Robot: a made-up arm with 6 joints. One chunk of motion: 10 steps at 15 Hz.
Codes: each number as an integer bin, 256 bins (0 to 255) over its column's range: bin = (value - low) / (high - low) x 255, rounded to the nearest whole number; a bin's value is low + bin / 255 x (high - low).
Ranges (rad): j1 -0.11..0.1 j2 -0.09..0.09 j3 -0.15..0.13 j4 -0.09..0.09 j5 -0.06..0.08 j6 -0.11..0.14
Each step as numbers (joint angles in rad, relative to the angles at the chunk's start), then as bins.
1 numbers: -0.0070 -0.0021 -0.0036 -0.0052 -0.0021 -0.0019
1 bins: 125 125 133 120 105 110
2 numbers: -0.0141 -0.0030 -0.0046 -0.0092 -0.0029 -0.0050
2 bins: 116 123 132 114 104 107
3 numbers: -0.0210 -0.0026 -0.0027 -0.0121 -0.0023 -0.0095
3 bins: 108 124 134 110 105 103
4 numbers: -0.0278 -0.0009 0.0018 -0.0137 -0.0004 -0.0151
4 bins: 100 126 138 108 109 97
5 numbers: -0.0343 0.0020 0.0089 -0.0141 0.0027 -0.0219
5 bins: 92 130 145 108 114 90
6 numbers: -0.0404 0.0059 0.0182 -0.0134 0.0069 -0.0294
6 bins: 85 136 153 109 122 82
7 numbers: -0.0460 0.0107 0.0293 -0.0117 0.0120 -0.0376
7 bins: 78 143 163 111 131 74
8 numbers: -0.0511 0.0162 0.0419 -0.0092 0.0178 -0.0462
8 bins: 72 150 175 114 142 65
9 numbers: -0.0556 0.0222 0.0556 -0.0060 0.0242 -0.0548
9 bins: 66 159 187 119 153 56
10 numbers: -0.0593 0.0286 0.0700 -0.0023 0.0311 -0.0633
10 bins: 62 168 200 124 166 48
